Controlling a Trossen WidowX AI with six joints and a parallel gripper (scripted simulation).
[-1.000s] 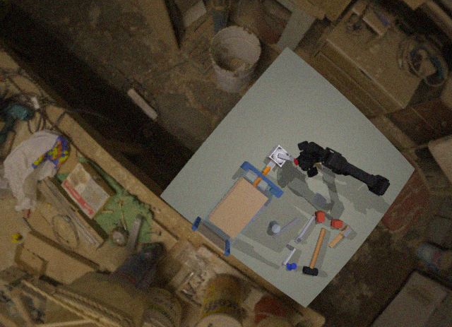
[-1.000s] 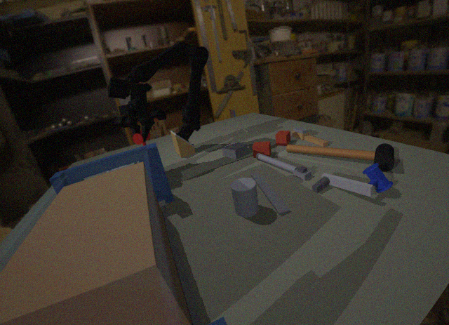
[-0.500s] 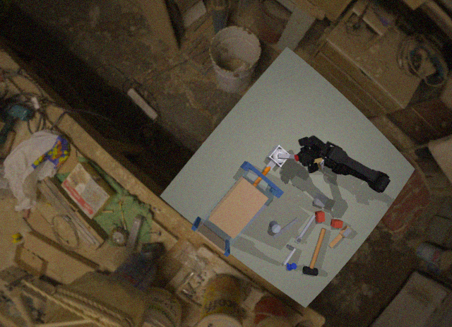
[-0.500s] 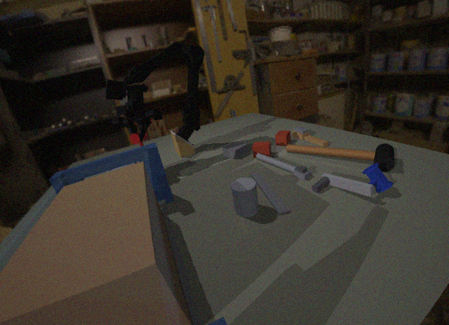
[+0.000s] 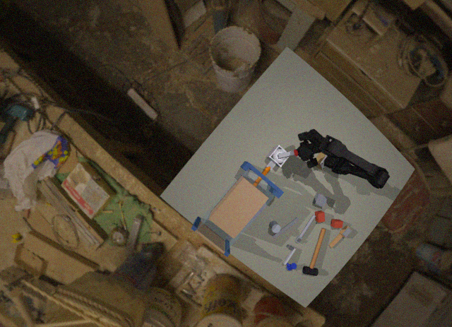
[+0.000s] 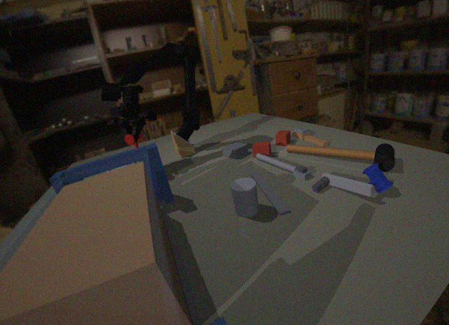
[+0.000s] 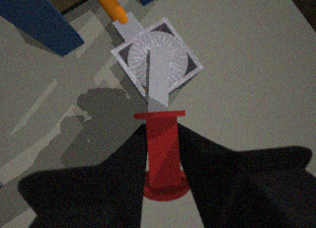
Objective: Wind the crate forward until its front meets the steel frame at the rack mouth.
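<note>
Now: the red-knobbed handle 2 cm ahead of my gripper tip, 1 cm to the right of it and 3 cm below it. The rest, counted from my gripper tip: grey winch (6 cm ahead, 5 cm to the right, 10 cm below); blue steel frame (23 cm ahead, 3 cm to the right, 3 cm below); red knob (1 cm behind, 1 cm to the left).
</note>
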